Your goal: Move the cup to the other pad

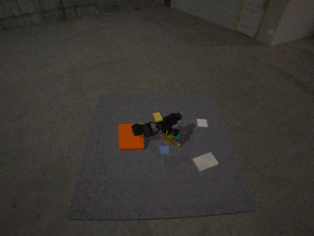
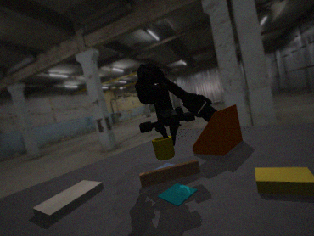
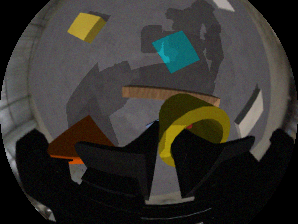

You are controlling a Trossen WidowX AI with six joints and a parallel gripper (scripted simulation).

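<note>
My gripper tip is now 10 mm past the light blue pad, 80 mm to the left of it and 110 mm above it. The rest, counted from my gripper tip: white slab: 330 mm ahead, 180 mm to the right, 90 mm below; yellow cup: 20 mm ahead, 10 mm to the right; yellow block: 80 mm behind, 290 mm to the left, 90 mm below.
</note>
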